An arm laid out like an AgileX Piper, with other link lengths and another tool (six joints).
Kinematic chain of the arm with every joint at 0, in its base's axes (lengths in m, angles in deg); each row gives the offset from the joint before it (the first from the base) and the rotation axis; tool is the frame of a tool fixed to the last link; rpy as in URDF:
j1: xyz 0 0 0.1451 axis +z
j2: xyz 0 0 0 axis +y
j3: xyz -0.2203 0 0.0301 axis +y
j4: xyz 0.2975 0 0.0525 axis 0.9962 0 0.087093
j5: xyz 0 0 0 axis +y
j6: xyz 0.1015 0 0.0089 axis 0.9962 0 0.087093
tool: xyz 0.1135 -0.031 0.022 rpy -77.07 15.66 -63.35
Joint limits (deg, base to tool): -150..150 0..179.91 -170..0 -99.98..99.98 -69.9..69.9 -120..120
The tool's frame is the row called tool.
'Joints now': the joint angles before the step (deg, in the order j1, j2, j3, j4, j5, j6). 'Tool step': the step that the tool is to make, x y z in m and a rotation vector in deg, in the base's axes. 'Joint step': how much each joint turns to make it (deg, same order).
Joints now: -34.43 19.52 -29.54 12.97 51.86 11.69
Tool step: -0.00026 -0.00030 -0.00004 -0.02 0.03 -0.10
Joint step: -0.01 -0.01 0.00 -0.12 0.00 0.11
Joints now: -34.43 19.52 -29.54 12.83 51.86 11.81
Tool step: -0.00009 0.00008 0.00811 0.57 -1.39 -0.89
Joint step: 0.00 0.00 -1.10 0.01 0.00 1.56
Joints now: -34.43 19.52 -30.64 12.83 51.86 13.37
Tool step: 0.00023 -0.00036 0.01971 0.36 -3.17 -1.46
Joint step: 0.02 0.00 -2.43 -0.02 -0.43 2.53
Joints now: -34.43 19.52 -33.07 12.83 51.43 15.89
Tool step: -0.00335 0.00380 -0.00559 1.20 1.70 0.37
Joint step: 0.00 0.00 -0.21 0.01 2.32 0.22
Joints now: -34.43 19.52 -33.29 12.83 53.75 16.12
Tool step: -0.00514 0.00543 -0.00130 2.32 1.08 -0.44
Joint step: 0.02 0.00 -1.12 -0.02 3.05 1.92
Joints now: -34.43 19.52 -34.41 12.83 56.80 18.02
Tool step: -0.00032 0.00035 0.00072 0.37 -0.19 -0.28
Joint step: 0.01 0.00 -0.17 -0.01 0.13 0.54
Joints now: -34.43 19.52 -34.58 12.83 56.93 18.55
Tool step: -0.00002 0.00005 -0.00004 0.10 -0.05 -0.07
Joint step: -0.01 -0.01 0.00 0.02 0.00 0.12
